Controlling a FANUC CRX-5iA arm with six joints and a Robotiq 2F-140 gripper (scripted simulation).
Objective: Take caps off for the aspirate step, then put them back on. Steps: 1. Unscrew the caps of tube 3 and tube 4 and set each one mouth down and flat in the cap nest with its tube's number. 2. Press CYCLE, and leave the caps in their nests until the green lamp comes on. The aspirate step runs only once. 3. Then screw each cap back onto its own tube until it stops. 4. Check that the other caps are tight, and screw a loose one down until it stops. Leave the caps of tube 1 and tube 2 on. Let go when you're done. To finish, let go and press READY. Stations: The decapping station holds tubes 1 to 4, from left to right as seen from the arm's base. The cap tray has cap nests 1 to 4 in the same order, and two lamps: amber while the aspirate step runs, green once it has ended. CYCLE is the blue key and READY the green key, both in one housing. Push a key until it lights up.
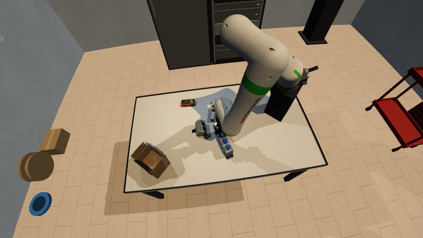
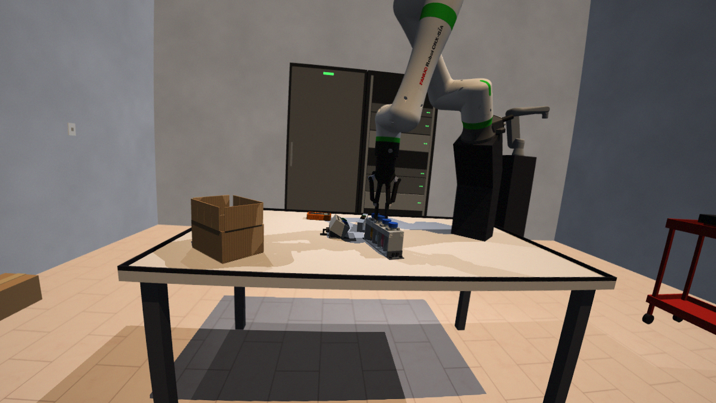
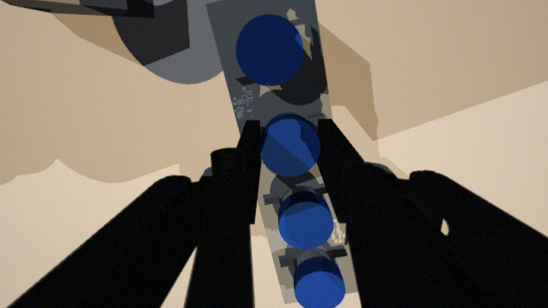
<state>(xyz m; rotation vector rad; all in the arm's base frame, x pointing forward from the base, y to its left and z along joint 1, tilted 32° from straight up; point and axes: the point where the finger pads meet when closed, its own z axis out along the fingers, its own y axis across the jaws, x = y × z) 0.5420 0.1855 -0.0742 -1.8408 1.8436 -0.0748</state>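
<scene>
The blue cap is 30 mm below my hand. Also, from my hand: blue cycle key (140 mm ahead, 110 mm to the right, 80 mm below); key housing (160 mm ahead, 130 mm to the right, 90 mm below); green ready key (150 mm to the right, 140 mm ahead, 80 mm below).
</scene>
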